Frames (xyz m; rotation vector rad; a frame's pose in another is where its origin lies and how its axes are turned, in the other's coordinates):
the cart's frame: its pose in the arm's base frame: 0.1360 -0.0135 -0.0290 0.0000 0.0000 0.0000
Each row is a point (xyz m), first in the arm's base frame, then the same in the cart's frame.
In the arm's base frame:
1: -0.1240 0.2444 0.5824
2: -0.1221 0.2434 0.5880
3: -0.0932 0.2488 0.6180
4: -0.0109 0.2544 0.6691
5: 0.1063 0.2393 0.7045
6: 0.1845 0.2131 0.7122
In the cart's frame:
1: -0.2600 0.2579 0.6114
2: -0.2581 0.2569 0.6170
3: -0.2292 0.2623 0.6470
4: -0.1469 0.2679 0.6981
5: -0.0297 0.2528 0.7335
6: 0.0485 0.2266 0.7412

